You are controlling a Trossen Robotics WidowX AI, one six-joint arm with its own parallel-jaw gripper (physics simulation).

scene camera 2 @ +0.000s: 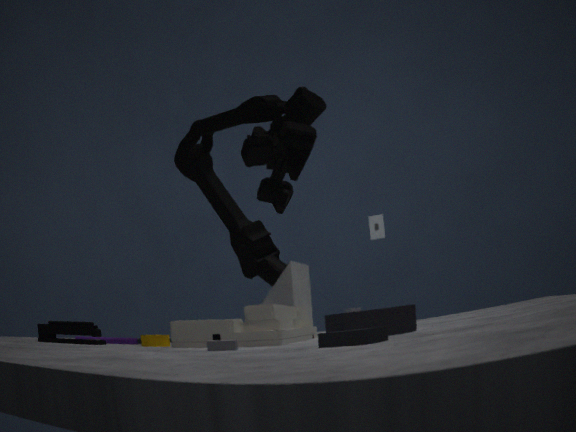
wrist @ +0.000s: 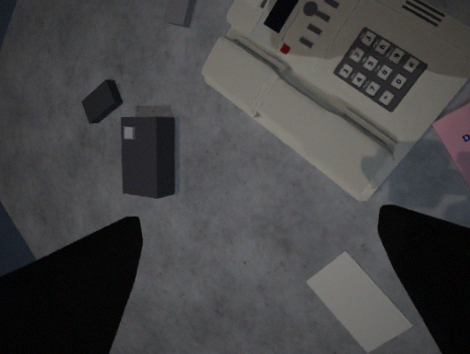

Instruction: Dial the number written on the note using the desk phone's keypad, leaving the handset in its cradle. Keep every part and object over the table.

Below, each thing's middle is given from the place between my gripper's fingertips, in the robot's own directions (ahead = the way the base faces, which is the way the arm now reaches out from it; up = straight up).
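The handset (wrist: 356, 157) has my hand 21 cm above it and 8 cm short of it. Counting from my hand, I find the dark keypad (wrist: 398, 68) 23 cm below, 7 cm to the right and 4 cm ahead, while the note (wrist: 346, 289) is 25 cm below my hand, 11 cm to the left of it and 10 cm behind it. Then there is the black object (scene camera 2: 47, 332): far to the right of my hand, a good way ahead of it and a good way below it.
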